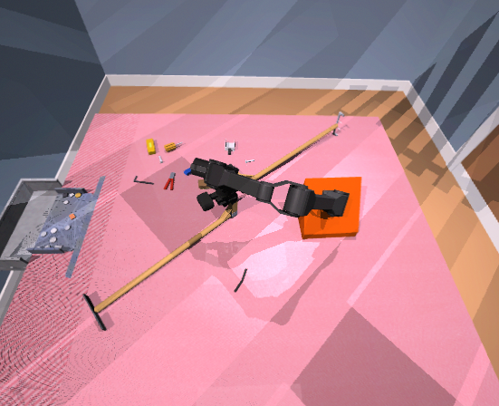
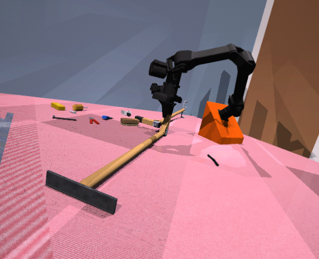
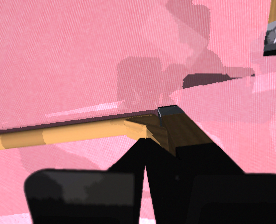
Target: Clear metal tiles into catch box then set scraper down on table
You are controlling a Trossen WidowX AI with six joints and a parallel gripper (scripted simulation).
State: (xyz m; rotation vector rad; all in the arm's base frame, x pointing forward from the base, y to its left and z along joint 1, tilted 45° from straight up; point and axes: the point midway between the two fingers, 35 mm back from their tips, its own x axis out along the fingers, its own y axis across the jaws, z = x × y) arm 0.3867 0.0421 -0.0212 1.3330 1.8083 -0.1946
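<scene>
Now: gripper tip 18 cm to the right of the long scraper, 18 cm short of it and 2 cm above it. The rest, counted from my gripper tip: wooden block: 16 cm to the right, 8 cm ahead, 7 cm below; black strip: 26 cm to the left, 8 cm below, 7 cm behind; blue tool: 25 cm to the right, 16 cm ahead, 8 cm below.
</scene>
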